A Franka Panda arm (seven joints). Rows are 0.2 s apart.
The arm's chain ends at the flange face. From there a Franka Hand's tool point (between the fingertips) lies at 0.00 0.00 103.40 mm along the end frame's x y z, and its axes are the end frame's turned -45 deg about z.
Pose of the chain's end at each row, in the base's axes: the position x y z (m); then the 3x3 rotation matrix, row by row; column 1 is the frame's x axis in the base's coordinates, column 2 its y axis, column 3 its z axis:
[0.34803 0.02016 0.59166], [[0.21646 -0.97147 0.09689], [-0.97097 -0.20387 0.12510], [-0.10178 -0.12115 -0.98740]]
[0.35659 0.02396 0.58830], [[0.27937 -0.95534 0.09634], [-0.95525 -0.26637 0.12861], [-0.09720 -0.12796 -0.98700]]
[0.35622 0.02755 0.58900], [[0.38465 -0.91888 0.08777], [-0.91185 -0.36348 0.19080], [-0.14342 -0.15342 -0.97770]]
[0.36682 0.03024 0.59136], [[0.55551 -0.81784 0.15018], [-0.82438 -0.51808 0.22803], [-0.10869 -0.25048 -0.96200]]
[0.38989 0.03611 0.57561], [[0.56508 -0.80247 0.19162], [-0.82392 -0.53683 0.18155], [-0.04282 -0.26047 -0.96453]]
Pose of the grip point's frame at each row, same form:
[0.35805 0.03310 0.48956], [[0.83999 -0.53387 0.09689], [-0.54242 -0.83074 0.12510], [0.01370 -0.15764 -0.98740]]
[0.36655 0.03726 0.48624], [[0.87307 -0.47798 0.09634], [-0.48711 -0.86382 0.12861], [0.02175 -0.15921 -0.98700]]
[0.36530 0.04728 0.48791], [[0.92173 -0.37776 0.08777], [-0.38776 -0.90179 0.19080], [0.00707 -0.20990 -0.97770]]
[0.38235 0.05382 0.49189], [[0.97111 -0.18550 0.15018], [-0.21659 -0.94926 0.22803], [0.10026 -0.25397 -0.96200]]
[0.40970 0.05488 0.47588], [[0.96700 -0.16786 0.19162], [-0.20300 -0.96220 0.18155], [0.15390 -0.21446 -0.96453]]

